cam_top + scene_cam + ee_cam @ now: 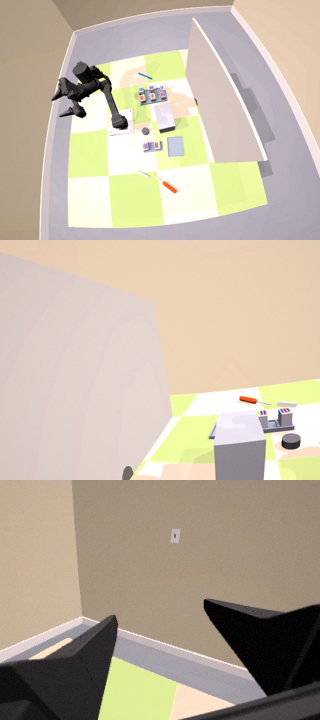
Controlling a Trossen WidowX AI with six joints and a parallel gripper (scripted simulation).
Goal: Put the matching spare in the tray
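The dark spare is 30 cm ahead of my gripper tip, 22 cm to the left of it and 40 cm below it. Also, from my gripper tip: grey box (44 cm ahead, 6 cm to the left, 39 cm below); then rack (34 cm ahead, 12 cm to the right, 43 cm below); then black puck (30 cm ahead, 2 cm to the right, 43 cm below).
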